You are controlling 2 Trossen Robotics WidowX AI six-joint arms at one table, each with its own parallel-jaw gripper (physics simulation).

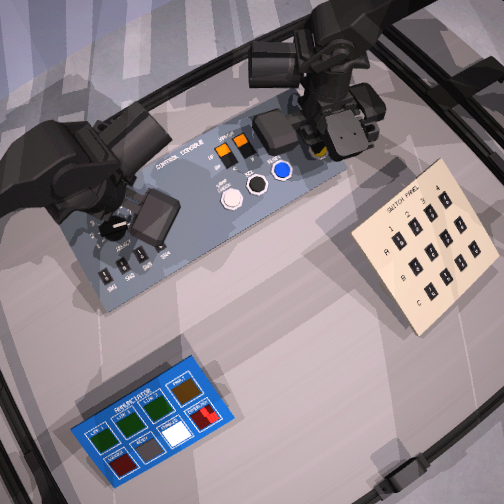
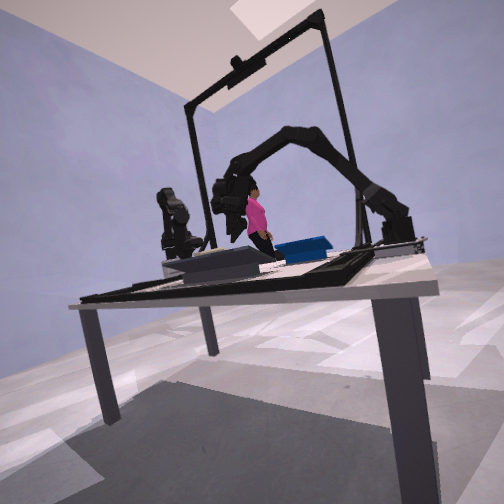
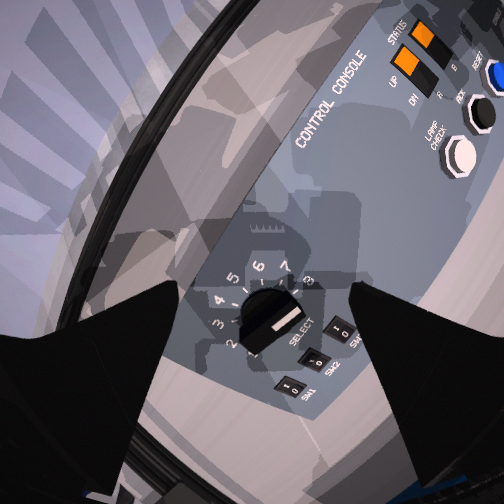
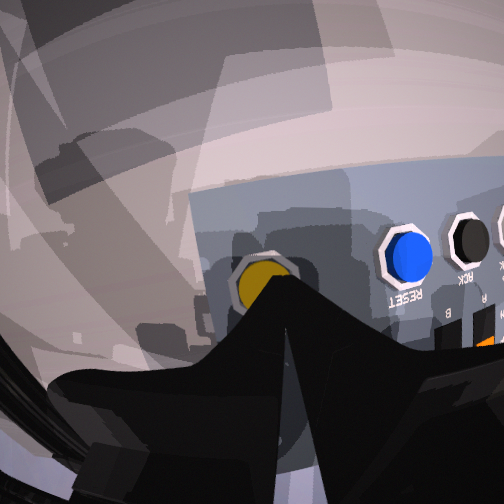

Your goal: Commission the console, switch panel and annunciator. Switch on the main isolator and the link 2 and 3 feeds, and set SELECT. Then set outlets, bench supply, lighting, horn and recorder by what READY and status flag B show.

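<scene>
The grey control console (image 1: 200,200) lies at the back of the table. My left gripper (image 3: 262,330) is open, its fingers either side of the black SELECT knob (image 3: 270,318), whose white mark points to the right, past 8. Rocker switches SW1 (image 3: 292,386) and SW2 (image 3: 316,357) sit below it. My right gripper (image 4: 285,310) is shut and empty, above the console's right end, next to the yellow button (image 4: 262,280) and the blue RESET button (image 4: 408,254). The cream switch panel (image 1: 432,255) lies at the right. The blue annunciator (image 1: 152,418) lies at the front left, with one white and one red tile lit.
The two orange STATUS flags (image 1: 233,147) are on the console by the white LAMP CHECK button (image 1: 232,198) and the black ACK button (image 1: 259,184). A black frame rail (image 1: 420,462) rings the table.
</scene>
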